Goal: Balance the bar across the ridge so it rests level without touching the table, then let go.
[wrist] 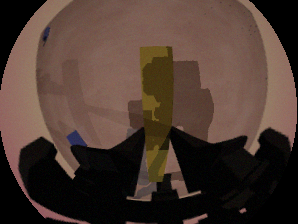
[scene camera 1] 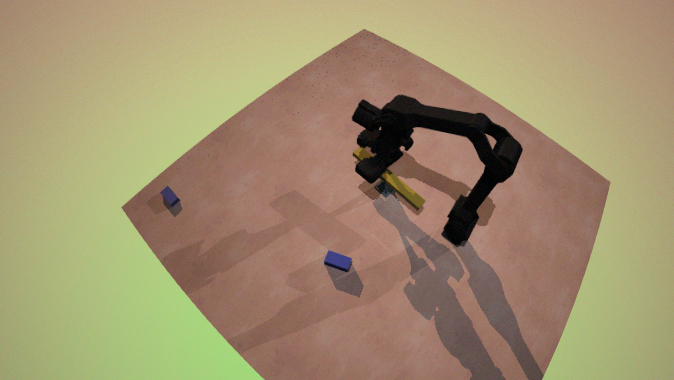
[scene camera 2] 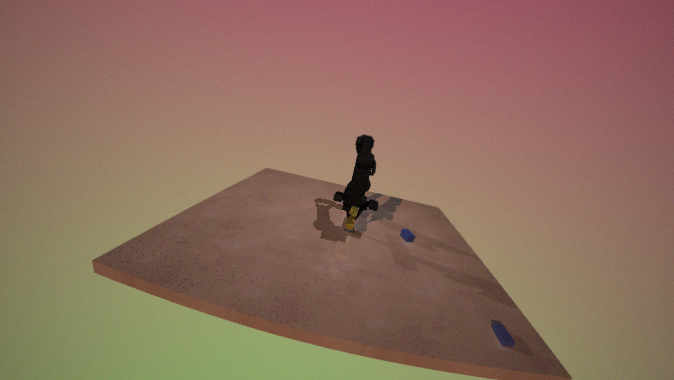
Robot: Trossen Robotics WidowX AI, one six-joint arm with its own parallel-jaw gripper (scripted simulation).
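Yellow bar (scene camera 1: 395, 183), my gripper (scene camera 1: 380, 171). Wrist view has my gripper (wrist: 157, 129), the bar (wrist: 156, 63).
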